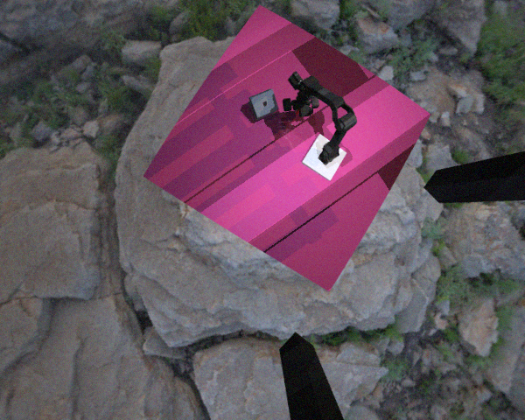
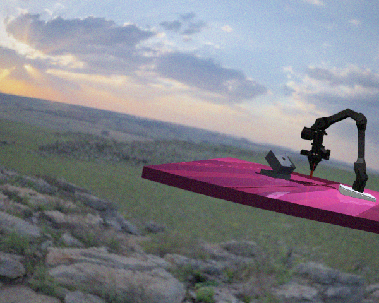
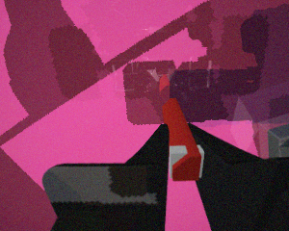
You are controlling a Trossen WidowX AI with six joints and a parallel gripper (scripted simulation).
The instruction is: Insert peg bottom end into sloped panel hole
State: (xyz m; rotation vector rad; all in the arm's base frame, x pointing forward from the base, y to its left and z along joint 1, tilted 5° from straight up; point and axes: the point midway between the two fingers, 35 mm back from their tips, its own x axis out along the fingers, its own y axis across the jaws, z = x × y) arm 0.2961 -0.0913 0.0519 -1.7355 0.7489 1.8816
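Right now my gripper tip is 17 cm short of the grey sloped panel, 10 cm to the right of it and 1 cm below it. The rest, counted from my gripper tip: red peg 2 cm above.
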